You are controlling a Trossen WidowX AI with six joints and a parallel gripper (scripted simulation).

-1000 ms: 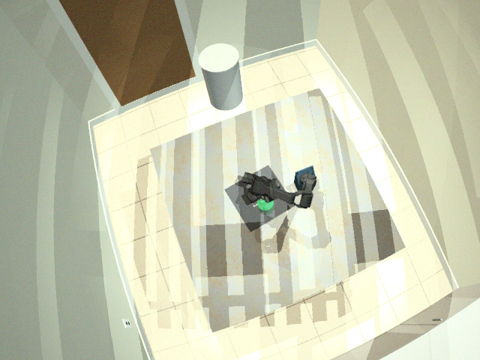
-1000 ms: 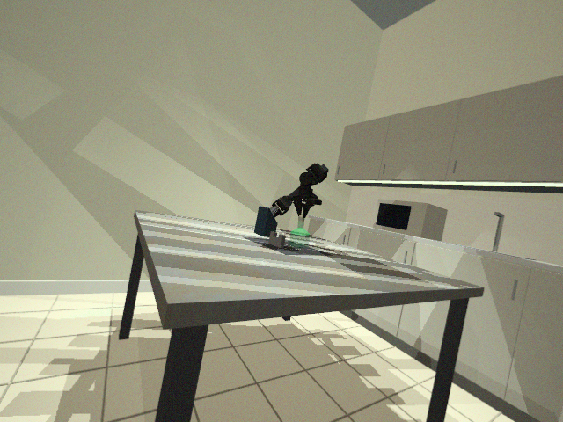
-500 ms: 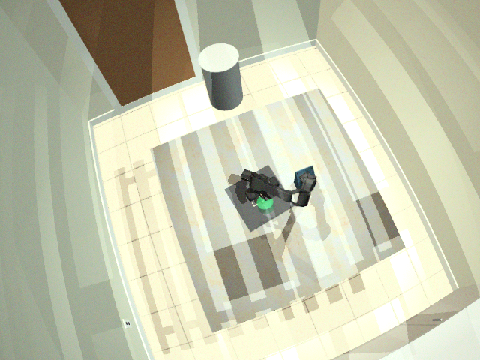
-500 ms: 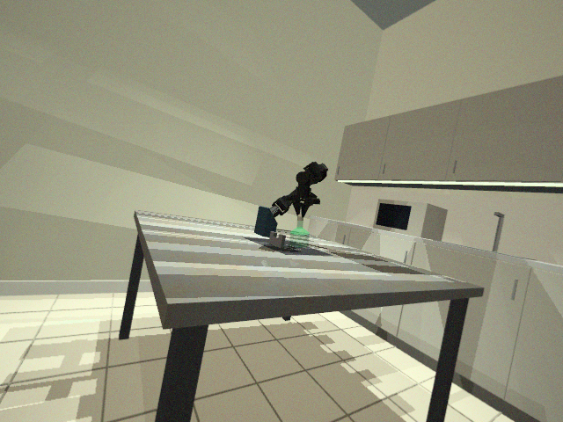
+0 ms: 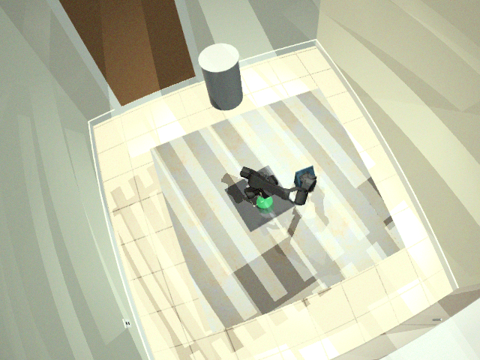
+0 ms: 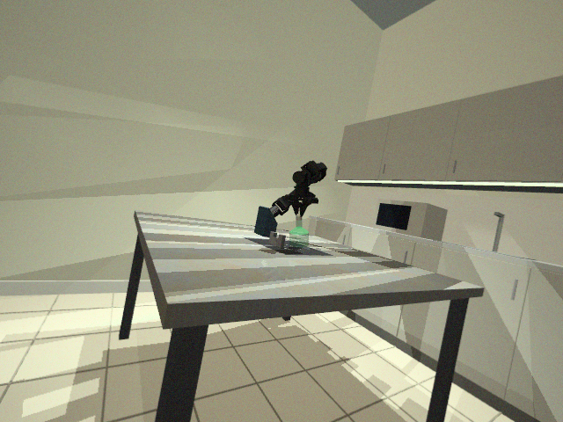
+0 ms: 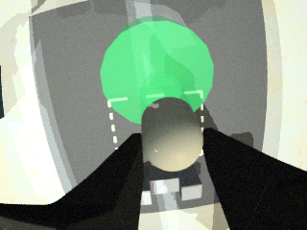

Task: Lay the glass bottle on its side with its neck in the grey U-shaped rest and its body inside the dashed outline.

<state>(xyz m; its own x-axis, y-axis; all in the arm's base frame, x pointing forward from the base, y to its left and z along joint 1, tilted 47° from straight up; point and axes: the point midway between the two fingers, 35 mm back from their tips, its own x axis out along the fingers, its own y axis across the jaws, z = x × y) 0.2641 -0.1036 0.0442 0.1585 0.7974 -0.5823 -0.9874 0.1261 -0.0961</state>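
Now: gripper tip 10 mm to the right of the green glass bottle and 50 mm above it. Round my gripper tip: dark grey mat 40 mm to the right, 150 mm below.
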